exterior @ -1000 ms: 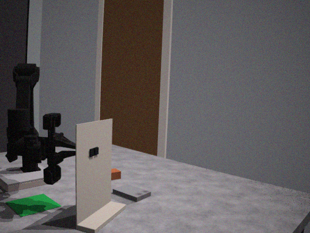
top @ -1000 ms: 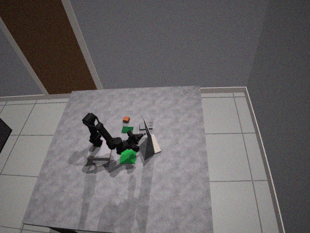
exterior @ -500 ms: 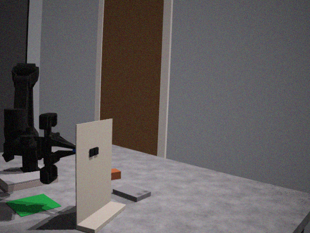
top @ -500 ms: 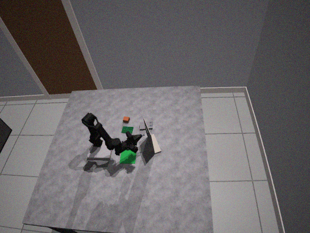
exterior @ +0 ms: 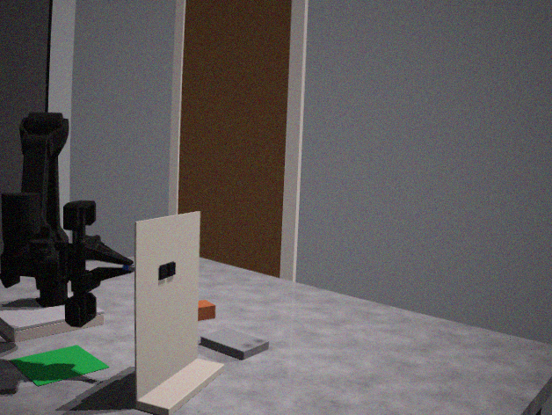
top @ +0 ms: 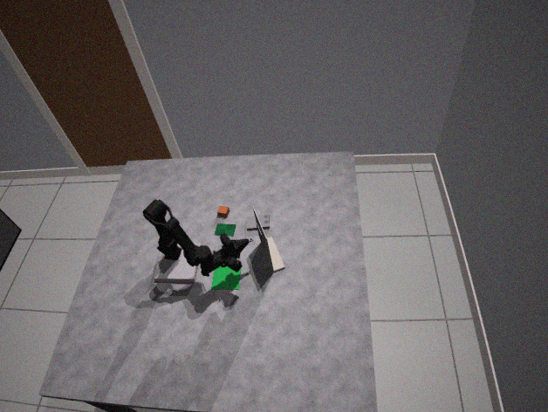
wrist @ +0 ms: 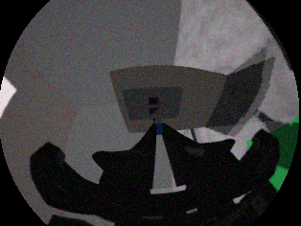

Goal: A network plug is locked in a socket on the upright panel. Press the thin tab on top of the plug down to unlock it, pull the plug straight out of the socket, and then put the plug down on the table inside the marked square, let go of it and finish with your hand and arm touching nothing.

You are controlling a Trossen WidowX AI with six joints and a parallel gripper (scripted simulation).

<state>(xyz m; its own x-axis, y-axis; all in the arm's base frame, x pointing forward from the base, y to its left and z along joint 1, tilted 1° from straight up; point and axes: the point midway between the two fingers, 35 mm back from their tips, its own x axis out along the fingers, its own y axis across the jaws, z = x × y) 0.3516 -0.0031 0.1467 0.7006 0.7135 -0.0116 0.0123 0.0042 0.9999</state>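
Now: the green marked square 180 mm below my gripper tip, 110 mm behind it and 80 mm to the right of it. From my gripper tip the other things lie so: network plug (right at my gripper tip); flat grey plate (210 mm to the left, 170 mm below, 30 mm behind); cream upright panel (60 mm below, 60 mm ahead, 40 mm to the left).
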